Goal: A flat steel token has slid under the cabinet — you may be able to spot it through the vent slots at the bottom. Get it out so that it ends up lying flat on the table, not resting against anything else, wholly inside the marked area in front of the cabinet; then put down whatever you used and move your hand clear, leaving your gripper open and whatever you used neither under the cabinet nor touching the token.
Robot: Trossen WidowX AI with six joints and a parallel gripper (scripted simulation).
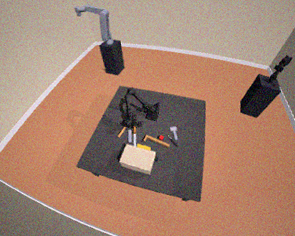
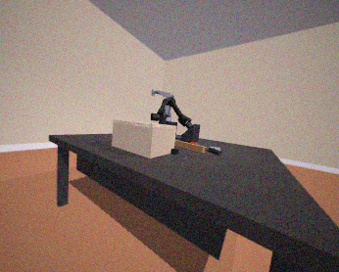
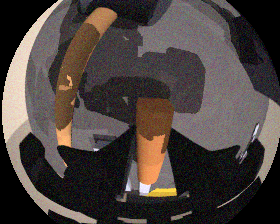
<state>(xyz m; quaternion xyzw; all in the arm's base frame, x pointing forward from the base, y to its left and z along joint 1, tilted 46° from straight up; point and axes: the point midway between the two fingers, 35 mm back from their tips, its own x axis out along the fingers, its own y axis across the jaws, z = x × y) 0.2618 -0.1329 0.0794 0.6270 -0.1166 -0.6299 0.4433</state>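
The grey bar lies 120 mm ahead of my gripper tip. The rest, counted from my gripper tip: steel token: 390 mm ahead, 250 mm to the left; small red piece: 340 mm to the left, 10 mm ahead, 10 mm above.
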